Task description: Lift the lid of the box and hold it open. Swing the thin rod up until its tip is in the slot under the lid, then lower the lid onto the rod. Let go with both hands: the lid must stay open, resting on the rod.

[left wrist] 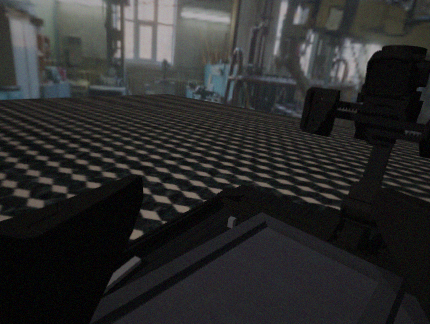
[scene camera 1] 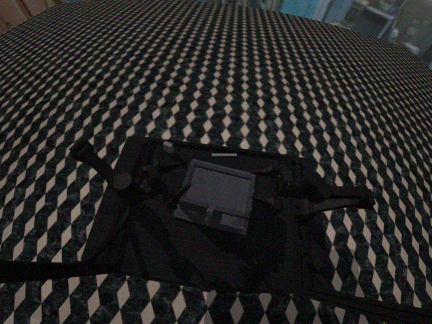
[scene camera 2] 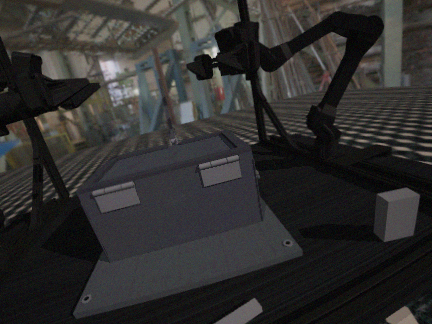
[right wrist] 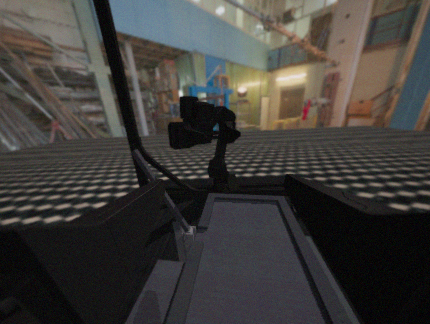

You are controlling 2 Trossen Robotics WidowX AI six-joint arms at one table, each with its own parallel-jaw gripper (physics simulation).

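Pixels of known places: left gripper, fingertip midpoint: (left wrist: 256, 192) (scene camera 1: 186, 173) (scene camera 2: 200, 62) (right wrist: 224, 135); right gripper, fingertip midpoint: (left wrist: 370, 125) (scene camera 1: 250, 184) (scene camera 2: 94, 83) (right wrist: 224, 182); left arm's base, origin of the base link: (scene camera 2: 326, 155) (right wrist: 219, 188); right arm's base, origin of the base link: (left wrist: 352, 243) (scene camera 1: 299, 215).
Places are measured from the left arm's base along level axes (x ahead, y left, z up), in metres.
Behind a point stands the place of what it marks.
The grey box (scene camera 2: 175, 215) @(x 0.482, y 0.145, z 0.058 m) stands with its lid (scene camera 1: 222, 190) @(x 0.481, y 0.037, z 0.144 m) (scene camera 2: 165, 157) @(x 0.469, y 0.047, z 0.144 m) (left wrist: 285, 270) @(x 0.530, y 0.043, z 0.144 m) (right wrist: 245, 250) @(x 0.472, y 0.037, z 0.144 m) lying closed on top; two pale hinges show in scene camera 2. The thin rod (right wrist: 177, 212) @(x 0.436, y -0.082, z 0.200 m) (scene camera 2: 170, 127) @(x 0.435, y -0.077, z 0.188 m) slants up and outward from a small pale bracket (right wrist: 190, 232) @(x 0.442, y -0.061, z 0.158 m) on the side opposite the hinges, outside the lid. My left gripper (scene camera 1: 186, 175) @(x 0.340, y 0.012, z 0.321 m) (scene camera 2: 212, 65) @(x 0.340, y 0.012, z 0.321 m) (right wrist: 224, 135) @(x 0.340, y 0.012, z 0.321 m) is open and empty, above the lid's left side in scene camera 1. My right gripper (scene camera 1: 256, 185) @(x 0.565, y 0.000, z 0.325 m) (scene camera 2: 85, 95) is open and empty at the lid's right side. One left finger shows in the left wrist view.
The box stands on a grey base plate (scene camera 2: 200, 270) @(x 0.468, y 0.227, z -0.007 m). A pale block (scene camera 1: 168, 147) @(x 0.160, y 0.293, z 0.045 m) (scene camera 2: 396, 215) @(x 0.166, y 0.318, z 0.029 m) stands on the dark table by the left arm. A pale strip (scene camera 1: 224, 154) @(x 0.483, y 0.327, z -0.009 m) (scene camera 2: 240, 312) @(x 0.436, y 0.318, z -0.009 m) (left wrist: 125, 272) @(x 0.515, y 0.324, z -0.011 m) lies on the hinge side. Dark upright posts show in scene camera 2.
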